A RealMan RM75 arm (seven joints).
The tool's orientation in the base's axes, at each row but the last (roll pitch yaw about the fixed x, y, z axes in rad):
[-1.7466, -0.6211, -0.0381]
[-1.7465, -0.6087, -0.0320]
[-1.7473, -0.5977, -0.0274]
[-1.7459, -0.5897, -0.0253]
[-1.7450, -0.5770, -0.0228]
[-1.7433, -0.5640, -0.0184]
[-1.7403, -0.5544, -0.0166]
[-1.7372, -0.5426, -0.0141]
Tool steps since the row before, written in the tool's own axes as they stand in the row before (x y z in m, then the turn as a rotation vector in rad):
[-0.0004, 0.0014, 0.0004, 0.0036, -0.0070, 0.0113]
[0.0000, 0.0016, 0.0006, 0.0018, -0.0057, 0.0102]
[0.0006, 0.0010, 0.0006, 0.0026, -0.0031, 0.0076]
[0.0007, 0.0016, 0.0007, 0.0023, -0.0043, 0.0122]
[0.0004, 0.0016, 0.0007, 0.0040, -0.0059, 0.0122]
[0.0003, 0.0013, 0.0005, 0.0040, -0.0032, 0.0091]
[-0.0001, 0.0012, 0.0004, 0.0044, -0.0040, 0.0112]
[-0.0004, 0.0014, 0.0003, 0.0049, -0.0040, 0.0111]
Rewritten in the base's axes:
[0.0005, 0.0001, -0.0014, 0.0005, 0.0123, 0.0061]
[0.0010, 0.0003, -0.0014, -0.0004, 0.0111, 0.0042]
[0.0011, 0.0004, -0.0006, 0.0014, 0.0080, 0.0029]
[0.0015, 0.0004, -0.0010, 0.0011, 0.0127, 0.0030]
[0.0013, 0.0004, -0.0012, 0.0016, 0.0130, 0.0053]
[0.0010, 0.0003, -0.0010, 0.0027, 0.0095, 0.0035]
[0.0006, 0.0002, -0.0011, 0.0029, 0.0117, 0.0041]
[0.0004, 0.0001, -0.0014, 0.0033, 0.0116, 0.0043]

